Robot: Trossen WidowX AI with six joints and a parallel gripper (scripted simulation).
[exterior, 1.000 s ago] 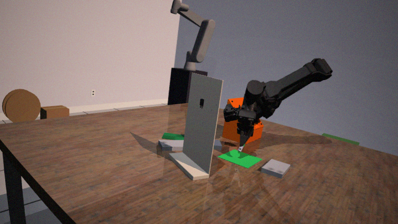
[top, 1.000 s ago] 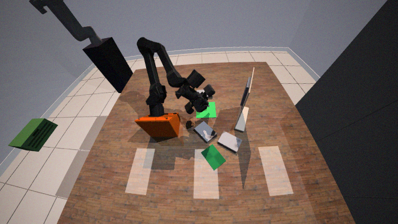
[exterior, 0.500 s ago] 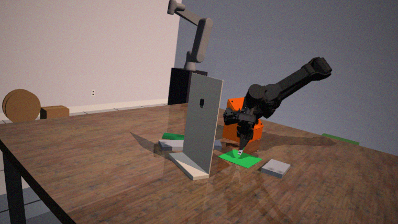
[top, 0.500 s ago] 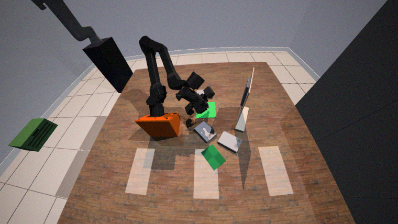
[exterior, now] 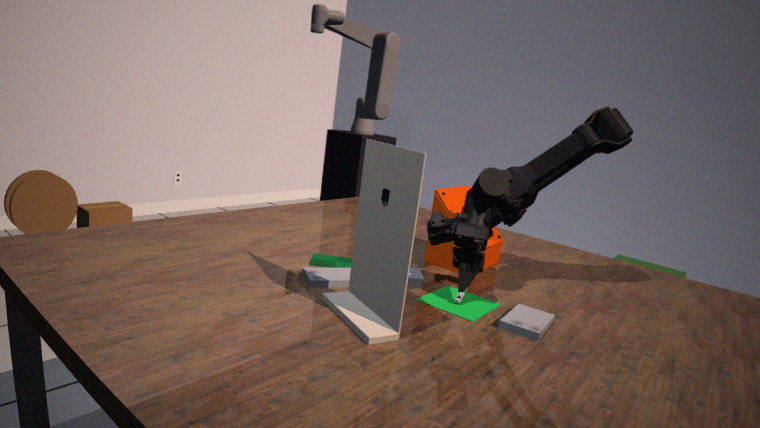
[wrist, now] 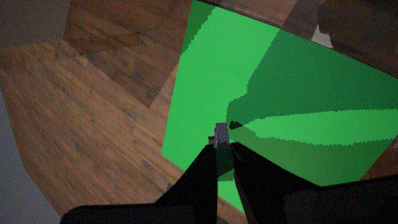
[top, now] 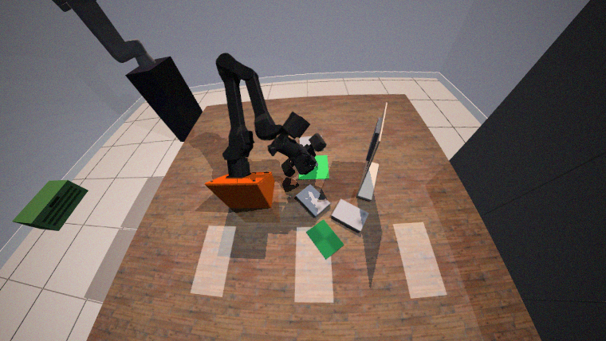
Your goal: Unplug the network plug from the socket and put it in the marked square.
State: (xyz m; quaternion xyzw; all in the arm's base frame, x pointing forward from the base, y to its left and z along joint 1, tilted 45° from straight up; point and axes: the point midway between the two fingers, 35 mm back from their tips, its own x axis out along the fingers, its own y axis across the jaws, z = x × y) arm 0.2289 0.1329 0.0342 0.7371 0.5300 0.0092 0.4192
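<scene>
The green marked square lies 10 mm behind my gripper tip and 20 mm below it. The rest, counted from my gripper tip: dark green tile (50 mm ahead, 280 mm to the right, 20 mm below); grey network plug (right at my gripper tip); grey upright panel (190 mm ahead, 50 mm to the right, 100 mm above).
</scene>
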